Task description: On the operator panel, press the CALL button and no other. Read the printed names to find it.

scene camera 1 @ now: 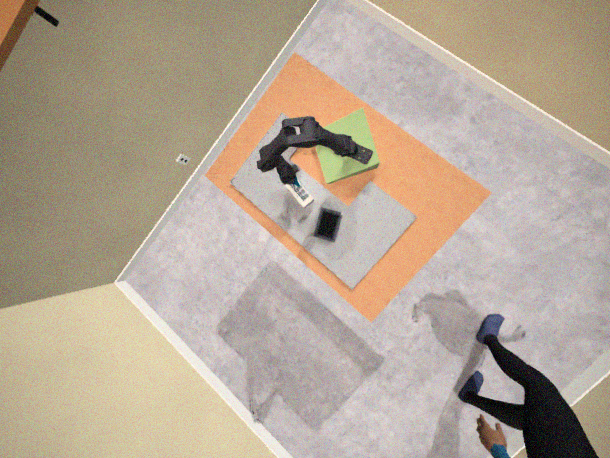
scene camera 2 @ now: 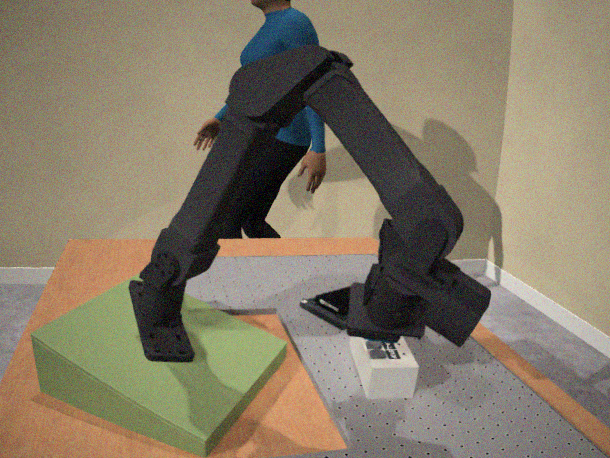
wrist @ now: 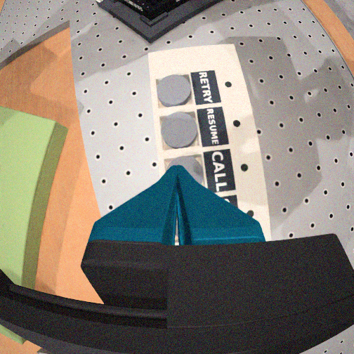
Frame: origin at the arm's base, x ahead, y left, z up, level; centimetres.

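Seen in the pictures: gripper, between the fingertips: [scene camera 1: 299,185] [scene camera 2: 372,336]; arm's base, origin of its link: [scene camera 1: 352,150] [scene camera 2: 157,320].
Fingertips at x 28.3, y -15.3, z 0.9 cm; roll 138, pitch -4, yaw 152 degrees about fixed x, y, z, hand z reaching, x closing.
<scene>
Offsets run from my fingertips to a thing's middle. Level surfaces: height alone.
The white operator panel @[dx +2.6, dy +0.7, dz -4.0 cm] [scene camera 1: 306,201] [scene camera 2: 394,380] [wrist: 245,145] stands on the grey perforated board. In the wrist view its round grey buttons run in a column, with dark name labels beside them: RETRY [wrist: 205,87], RESUME [wrist: 212,126] and CALL [wrist: 218,171]. A further label below CALL is mostly hidden by the fingers. The CALL button [wrist: 189,166] shows its upper part; the fingertips cover the rest. My gripper [wrist: 176,174] is shut and empty, its teal tips over the CALL button. Whether they touch it, or whether it is pressed in, I cannot tell.
A dark tray-like box @[dx +10.6, dy +22.5, dz -4.9 cm] [scene camera 1: 328,224] [scene camera 2: 325,305] [wrist: 150,27] lies on the grey board @[dz -6.7 cm] [scene camera 1: 380,225] [scene camera 2: 465,400] [wrist: 115,100] beyond the RETRY end. The green wedge [scene camera 1: 340,172] [scene camera 2: 240,345] [wrist: 25,165] bears the arm's base. A person [scene camera 1: 545,405] [scene camera 2: 285,40] stands beyond the table.
</scene>
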